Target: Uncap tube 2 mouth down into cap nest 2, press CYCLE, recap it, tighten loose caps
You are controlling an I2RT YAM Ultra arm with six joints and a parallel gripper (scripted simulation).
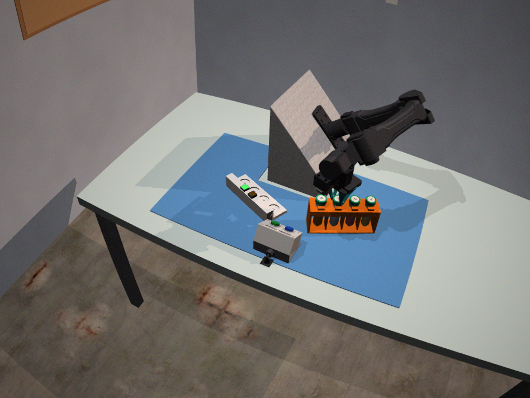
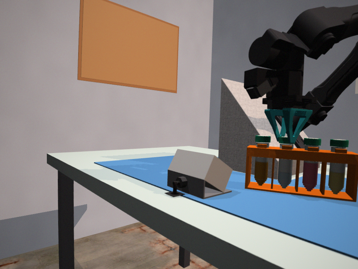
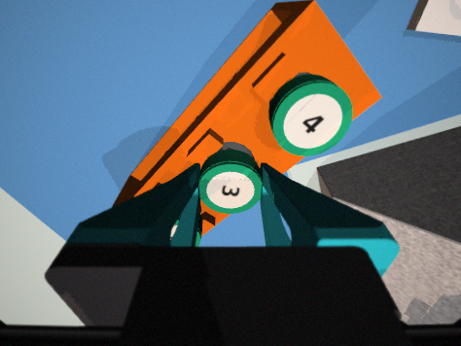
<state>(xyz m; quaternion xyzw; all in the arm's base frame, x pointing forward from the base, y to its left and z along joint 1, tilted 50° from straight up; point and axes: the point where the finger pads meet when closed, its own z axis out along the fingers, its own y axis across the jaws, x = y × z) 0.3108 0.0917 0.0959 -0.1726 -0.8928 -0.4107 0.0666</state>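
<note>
My hand is 2 cm short of the cap 4 and 5 cm to the left of it. Also, from my hand: cap 3: right at my hand; then cap 2: 3 cm behind, 5 cm to the left; then cap 1: 5 cm behind, 9 cm to the left.
</note>
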